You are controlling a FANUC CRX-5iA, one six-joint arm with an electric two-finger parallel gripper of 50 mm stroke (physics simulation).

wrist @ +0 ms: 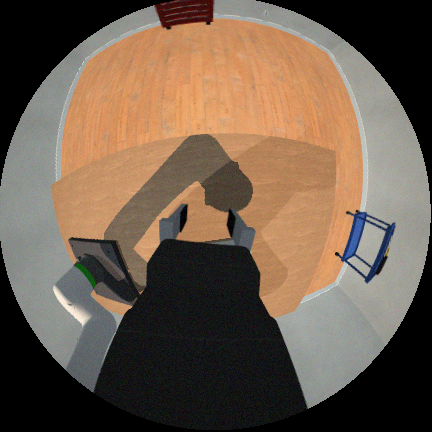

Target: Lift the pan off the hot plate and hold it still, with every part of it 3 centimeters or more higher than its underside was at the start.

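Where they show: gripper, fingertip midpoint: (207, 214); arm's base at its link origin: (92, 267).
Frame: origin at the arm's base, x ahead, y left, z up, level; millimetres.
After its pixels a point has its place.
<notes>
The pan and the hot plate do not show in the wrist view. My gripper (207, 214) {x 569, y 217, z 157 mm} is open, with its two dark-padded fingers apart and bare wooden surface showing between them. It points down over the wooden table top (90, 200) {x 143, y 275, z -26 mm}. The large black gripper body covers the lower middle of the view and hides what is behind it. The height of the fingertips above the table cannot be told exactly.
The arm's dark base plate (119, 260) {x 210, y 42, z -9 mm} and white arm links (72, 295) {x 67, y 14, z 196 mm} with a green ring are at lower left. Arm shadows cross the table. Beyond it are a plank floor (215, 75), a red cabinet (186, 12) at the top and a blue cart (354, 236) at right.
</notes>
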